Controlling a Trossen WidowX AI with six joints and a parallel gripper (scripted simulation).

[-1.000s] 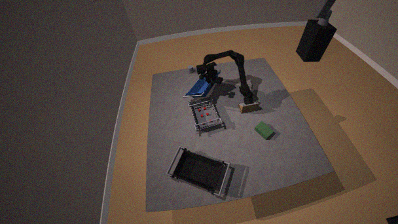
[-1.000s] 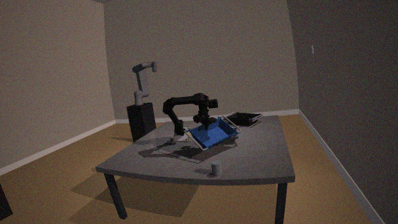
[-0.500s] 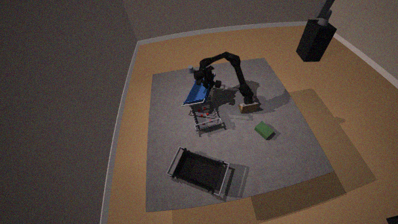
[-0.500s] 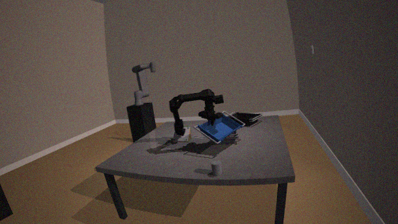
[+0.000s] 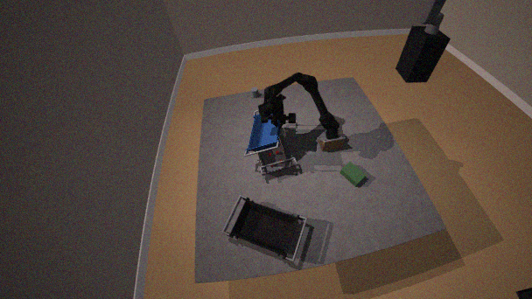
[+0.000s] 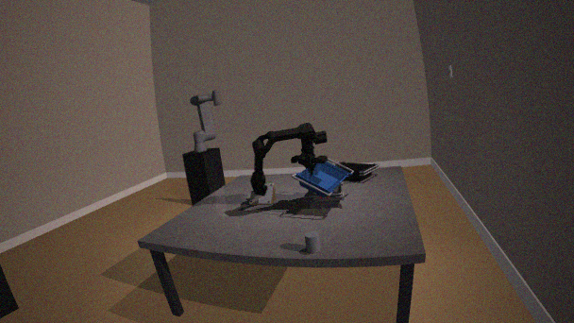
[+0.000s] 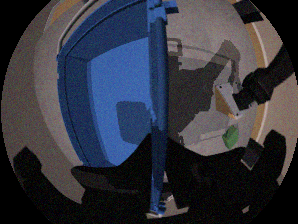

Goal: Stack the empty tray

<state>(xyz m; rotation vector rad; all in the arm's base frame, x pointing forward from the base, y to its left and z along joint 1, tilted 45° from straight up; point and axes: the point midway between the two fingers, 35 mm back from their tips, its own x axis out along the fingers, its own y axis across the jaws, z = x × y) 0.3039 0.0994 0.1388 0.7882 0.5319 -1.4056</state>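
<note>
Now: the blue tray 80 mm ahead of my gripper tip and 10 mm to the right of it. From my gripper tip the other things lie so: green block: 400 mm behind, 250 mm to the left, 150 mm below.
</note>
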